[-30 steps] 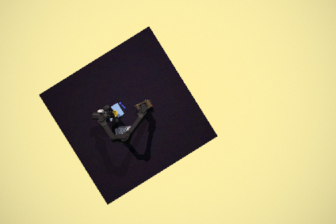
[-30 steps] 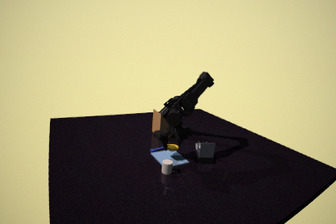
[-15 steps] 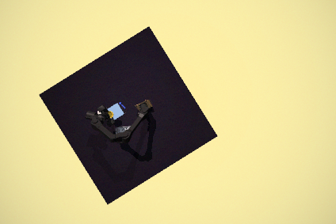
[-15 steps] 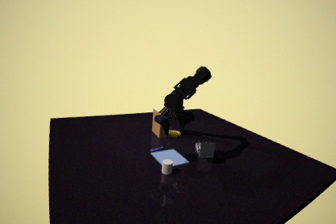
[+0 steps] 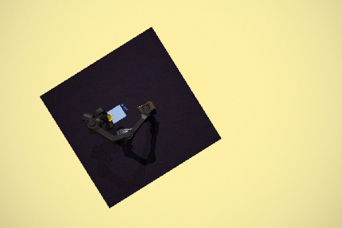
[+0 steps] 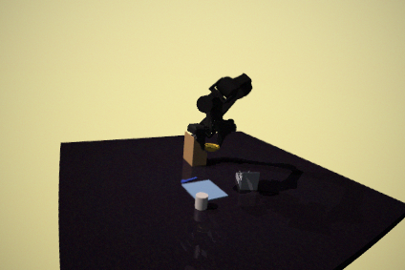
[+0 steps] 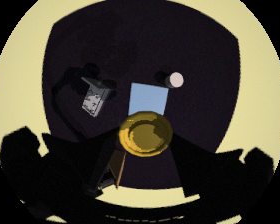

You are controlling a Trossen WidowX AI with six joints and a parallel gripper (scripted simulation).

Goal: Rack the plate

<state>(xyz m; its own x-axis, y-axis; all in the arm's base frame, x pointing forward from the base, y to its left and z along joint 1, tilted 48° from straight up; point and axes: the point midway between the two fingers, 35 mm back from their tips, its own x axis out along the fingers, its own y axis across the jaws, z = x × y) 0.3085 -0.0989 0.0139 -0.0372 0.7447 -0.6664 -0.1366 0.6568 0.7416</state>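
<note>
The dish rack is 190 mm to the left of my gripper tip, 150 mm below it and 10 mm behind it. The rest, counted from my gripper tip: light blue mat: 170 mm below, 10 mm to the right; then yellow plate: 10 mm above; then white cup: 150 mm below, 110 mm ahead, 70 mm to the right.
</note>
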